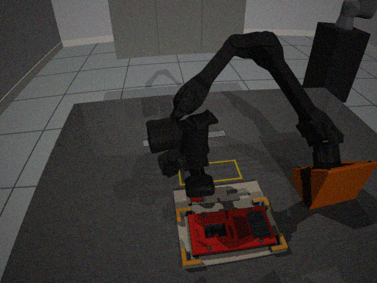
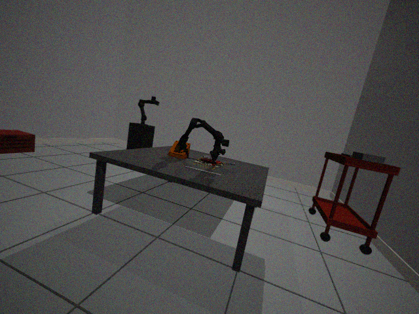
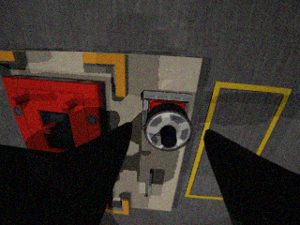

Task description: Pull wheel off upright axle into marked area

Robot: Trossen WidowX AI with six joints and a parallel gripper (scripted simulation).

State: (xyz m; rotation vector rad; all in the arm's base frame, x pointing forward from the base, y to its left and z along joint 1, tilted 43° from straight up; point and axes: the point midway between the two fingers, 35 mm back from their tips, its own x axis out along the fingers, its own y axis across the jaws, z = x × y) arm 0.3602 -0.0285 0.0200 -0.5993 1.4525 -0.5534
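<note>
Right now the grey wheel is 1 cm below my gripper tip. Also, from my gripper tip: black upright axle: 1 cm below.
</note>
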